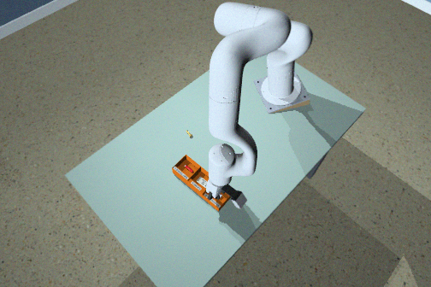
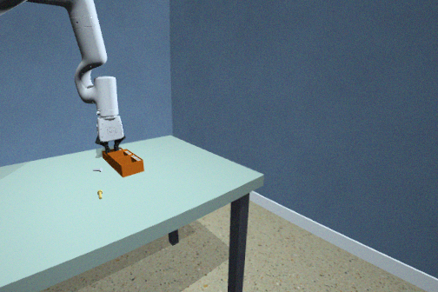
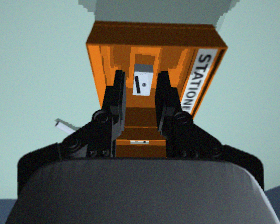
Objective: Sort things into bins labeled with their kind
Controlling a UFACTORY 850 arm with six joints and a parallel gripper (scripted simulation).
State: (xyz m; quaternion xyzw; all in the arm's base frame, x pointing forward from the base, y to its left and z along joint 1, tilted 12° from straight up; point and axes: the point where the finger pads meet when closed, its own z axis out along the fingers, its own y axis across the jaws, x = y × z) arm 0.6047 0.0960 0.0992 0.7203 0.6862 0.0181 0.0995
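The grey piece is 20 mm below my hand. Also, from my hand: grey bolt: 90 mm behind, 90 mm to the right, 30 mm below; then orange bin row: 80 mm to the right, 20 mm below; then white domino: 80 mm to the right, 30 mm below.
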